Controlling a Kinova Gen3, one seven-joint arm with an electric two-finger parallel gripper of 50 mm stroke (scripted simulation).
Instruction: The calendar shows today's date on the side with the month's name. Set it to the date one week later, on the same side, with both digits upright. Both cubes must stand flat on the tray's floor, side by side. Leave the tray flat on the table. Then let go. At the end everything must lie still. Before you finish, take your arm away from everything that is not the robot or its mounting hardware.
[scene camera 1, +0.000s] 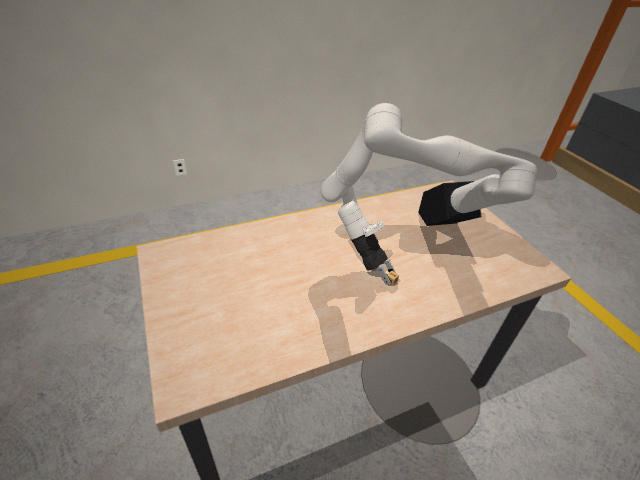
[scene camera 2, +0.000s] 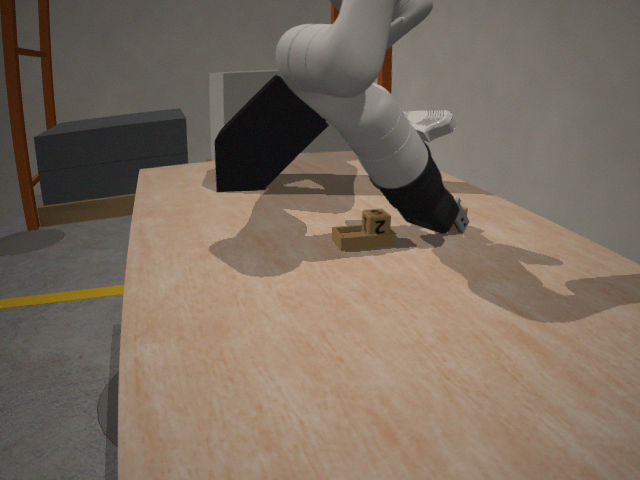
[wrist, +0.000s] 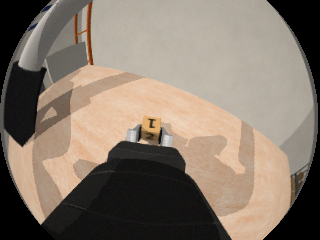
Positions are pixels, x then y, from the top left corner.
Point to my gripper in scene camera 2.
453, 223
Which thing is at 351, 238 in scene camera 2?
A wooden tray.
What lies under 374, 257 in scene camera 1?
My gripper.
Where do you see my gripper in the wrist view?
150, 131
